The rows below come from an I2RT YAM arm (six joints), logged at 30 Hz.
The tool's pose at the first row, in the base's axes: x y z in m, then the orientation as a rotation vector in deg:
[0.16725 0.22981 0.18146 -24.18 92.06 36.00]
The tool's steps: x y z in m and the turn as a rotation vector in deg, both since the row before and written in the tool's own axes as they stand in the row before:
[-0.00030 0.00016 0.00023 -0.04 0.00 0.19]
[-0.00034 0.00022 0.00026 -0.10 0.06 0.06]
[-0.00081 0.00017 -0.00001 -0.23 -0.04 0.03]
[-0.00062 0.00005 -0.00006 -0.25 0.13 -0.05]
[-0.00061 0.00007 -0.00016 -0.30 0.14 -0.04]
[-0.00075 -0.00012 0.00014 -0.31 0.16 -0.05]
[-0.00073 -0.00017 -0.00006 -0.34 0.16 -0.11]
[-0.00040 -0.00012 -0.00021 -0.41 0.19 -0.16]
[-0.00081 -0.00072 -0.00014 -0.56 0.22 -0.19]
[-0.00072 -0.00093 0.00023 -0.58 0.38 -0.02]
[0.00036 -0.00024 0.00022 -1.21 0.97 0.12]
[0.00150 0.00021 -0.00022 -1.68 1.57 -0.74]
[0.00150 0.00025 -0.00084 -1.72 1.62 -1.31]
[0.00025 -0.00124 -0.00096 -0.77 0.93 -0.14]
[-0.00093 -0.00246 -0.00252 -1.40 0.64 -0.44]
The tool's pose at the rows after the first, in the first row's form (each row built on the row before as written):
[0.16737 0.23005 0.18177 -24.06 92.11 36.18]
[0.16749 0.23035 0.18213 -24.11 92.16 36.30]
[0.16749 0.23040 0.18296 -24.24 92.07 36.52]
[0.16750 0.23034 0.18358 -24.51 92.11 36.67]
[0.16742 0.23024 0.18420 -24.82 92.15 36.87]
[0.16771 0.23017 0.18491 -25.15 92.21 37.07]
[0.16787 0.22994 0.18561 -25.55 92.24 37.25]
[0.16784 0.22968 0.18600 -26.05 92.26 37.44]
[0.16831 0.22898 0.18670 -26.70 92.26 37.73]
[0.16918 0.22838 0.18726 -27.29 92.46 38.14]
[0.16945 0.22837 0.18685 -28.47 93.09 39.10]
[0.16890 0.22846 0.18542 -30.92 93.84 39.72]
[0.16787 0.22809 0.18407 -33.88 94.39 39.94]
[0.16805 0.22654 0.18379 -34.95 94.99 40.32]
[0.16832 0.22304 0.18476 -36.58 95.03 41.09]

